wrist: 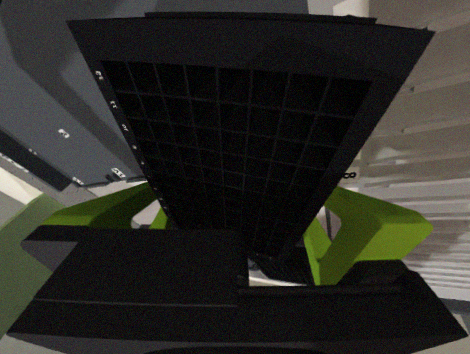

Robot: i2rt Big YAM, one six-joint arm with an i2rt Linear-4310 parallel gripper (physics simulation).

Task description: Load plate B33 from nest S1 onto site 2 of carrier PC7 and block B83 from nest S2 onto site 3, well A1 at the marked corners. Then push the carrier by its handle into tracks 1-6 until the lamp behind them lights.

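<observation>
A black block with a grid of square wells fills the middle of the wrist view, with small white row numbers down its left edge. Its identity label cannot be read. My gripper has its two green fingers against the block's left and right sides, shut on it. The dark blue-grey carrier lies at the left, with small white site labels. Its handle cannot be made out. Part of another dark object shows beyond the block's lower end. The lamp does not show.
A pale ridged deck with long tracks runs down the right side, with a black number 8 beside the block. A green surface shows at the lower left. The black gripper body covers the bottom of the view.
</observation>
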